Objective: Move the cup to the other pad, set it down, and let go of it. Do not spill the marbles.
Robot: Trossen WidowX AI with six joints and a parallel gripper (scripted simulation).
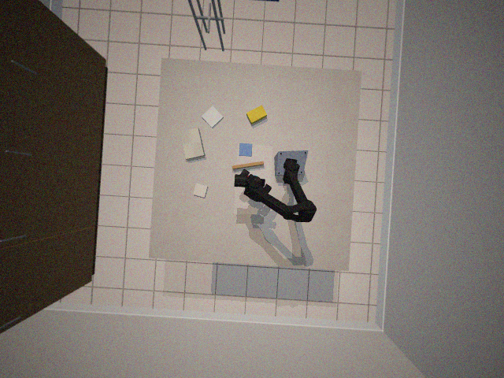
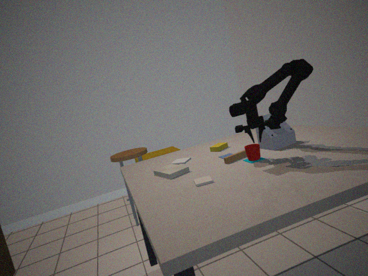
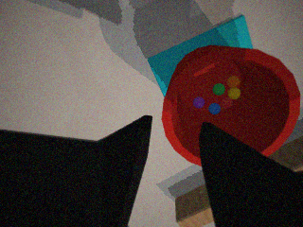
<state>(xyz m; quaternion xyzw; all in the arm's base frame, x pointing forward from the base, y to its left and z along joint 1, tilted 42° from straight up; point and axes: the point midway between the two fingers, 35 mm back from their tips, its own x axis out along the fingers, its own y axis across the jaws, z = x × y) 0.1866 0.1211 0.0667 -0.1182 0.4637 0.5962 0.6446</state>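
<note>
Right now the red cup is 30 mm ahead of my gripper tip, 10 mm to the right of it and 50 mm below it. From my gripper tip the other things lie so: teal pad (30 mm ahead, 10 mm to the right, 90 mm below); then wooden bar (60 mm ahead, 110 mm to the right, 80 mm below); then light blue pad (80 mm ahead, 210 mm to the right, 90 mm below).
</note>
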